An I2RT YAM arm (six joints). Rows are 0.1 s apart.
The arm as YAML. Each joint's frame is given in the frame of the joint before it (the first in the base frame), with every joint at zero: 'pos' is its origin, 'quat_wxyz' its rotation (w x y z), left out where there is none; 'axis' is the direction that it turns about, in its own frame. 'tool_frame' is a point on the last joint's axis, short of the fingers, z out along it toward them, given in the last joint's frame.
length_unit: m
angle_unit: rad
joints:
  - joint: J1
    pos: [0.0, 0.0, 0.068]
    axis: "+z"
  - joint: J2
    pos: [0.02, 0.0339, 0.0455]
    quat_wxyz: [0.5, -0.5, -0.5, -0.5]
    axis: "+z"
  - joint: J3
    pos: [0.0, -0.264, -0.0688]
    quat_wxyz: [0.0, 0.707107, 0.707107, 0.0]
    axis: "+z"
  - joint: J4
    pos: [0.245, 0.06, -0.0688]
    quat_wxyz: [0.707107, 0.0, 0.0, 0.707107]
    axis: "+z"
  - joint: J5
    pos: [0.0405, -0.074, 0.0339]
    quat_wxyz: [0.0, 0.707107, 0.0, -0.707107]
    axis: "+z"
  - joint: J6
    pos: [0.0, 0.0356, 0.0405]
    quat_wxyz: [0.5, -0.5, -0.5, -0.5]
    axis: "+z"
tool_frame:
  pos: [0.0, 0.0, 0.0]
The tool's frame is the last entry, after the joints.
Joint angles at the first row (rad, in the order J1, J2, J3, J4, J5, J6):
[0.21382 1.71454 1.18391 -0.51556 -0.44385 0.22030]
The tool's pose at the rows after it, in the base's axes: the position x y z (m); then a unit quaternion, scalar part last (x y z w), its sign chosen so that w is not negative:
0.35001, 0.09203, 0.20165, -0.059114, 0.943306, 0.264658, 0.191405
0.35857, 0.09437, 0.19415, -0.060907, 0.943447, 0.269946, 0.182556
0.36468, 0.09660, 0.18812, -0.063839, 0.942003, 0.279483, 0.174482
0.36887, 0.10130, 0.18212, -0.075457, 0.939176, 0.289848, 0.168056
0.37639, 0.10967, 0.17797, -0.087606, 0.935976, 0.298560, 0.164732
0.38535, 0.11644, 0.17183, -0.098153, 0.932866, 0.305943, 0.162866
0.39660, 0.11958, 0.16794, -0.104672, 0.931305, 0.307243, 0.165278
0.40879, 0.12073, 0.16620, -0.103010, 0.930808, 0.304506, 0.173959
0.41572, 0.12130, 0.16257, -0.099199, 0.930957, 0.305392, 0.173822
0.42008, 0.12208, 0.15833, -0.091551, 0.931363, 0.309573, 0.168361
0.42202, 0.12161, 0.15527, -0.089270, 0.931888, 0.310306, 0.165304
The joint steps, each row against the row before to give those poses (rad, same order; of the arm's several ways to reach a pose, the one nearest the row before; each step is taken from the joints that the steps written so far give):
[-0.00001 0.04921 0.02479 0.00305 -0.01182 -0.01259]
[-0.00001 0.04618 0.02824 0.00191 -0.01489 -0.00382]
[0.00040 0.03506 0.02058 0.00267 -0.02326 -0.00304]
[0.00764 0.03016 0.01452 0.00686 -0.02517 -0.01335]
[0.01525 0.04004 0.03546 0.00496 -0.01755 -0.00649]
[0.00992 0.04616 0.03738 0.00954 -0.01602 -0.00877]
[0.00038 0.04616 0.04959 -0.00076 -0.00458 -0.01183]
[-0.00383 0.04044 0.05036 0.00610 0.00800 0.00228]
[-0.00266 0.02902 0.02864 0.00153 -0.00114 0.00611]
[-0.00115 0.02325 0.01866 -0.00038 -0.00725 0.01564]
[-0.00227 0.01220 0.00724 -0.00113 -0.00266 0.00154]

